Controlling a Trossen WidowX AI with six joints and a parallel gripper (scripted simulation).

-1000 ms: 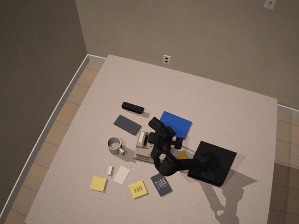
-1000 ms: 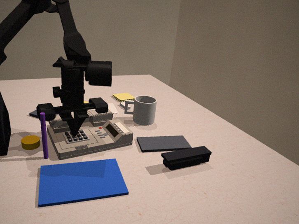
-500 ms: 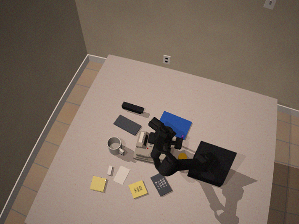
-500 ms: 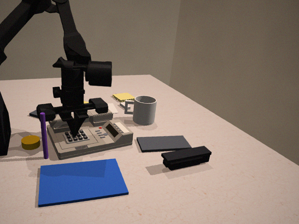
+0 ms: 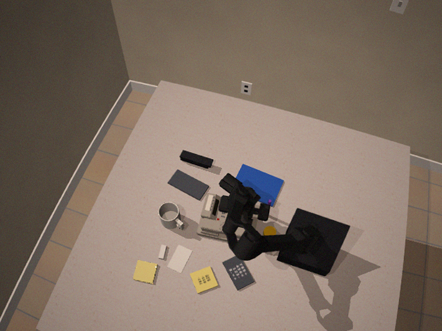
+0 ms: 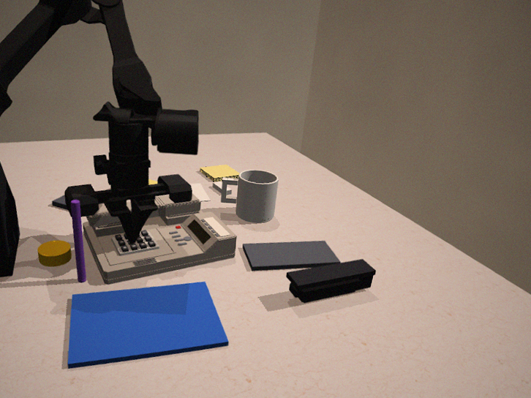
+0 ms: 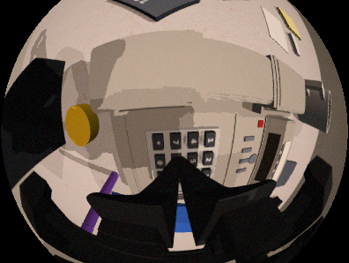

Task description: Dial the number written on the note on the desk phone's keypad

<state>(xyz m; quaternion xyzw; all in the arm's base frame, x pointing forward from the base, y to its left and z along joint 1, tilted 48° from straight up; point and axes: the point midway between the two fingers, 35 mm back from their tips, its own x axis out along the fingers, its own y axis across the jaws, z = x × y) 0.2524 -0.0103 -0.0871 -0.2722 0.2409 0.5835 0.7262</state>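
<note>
Now: the beige desk phone 50 mm ahead of my hand, 40 mm below it and 20 mm to the left of it. From my hand the other things lie so: purple stick (90 mm behind, 40 mm to the right); then handset (70 mm to the left, 50 mm ahead, 20 mm below); then blue pad (170 mm to the right, 60 mm below, 40 mm behind).
</note>
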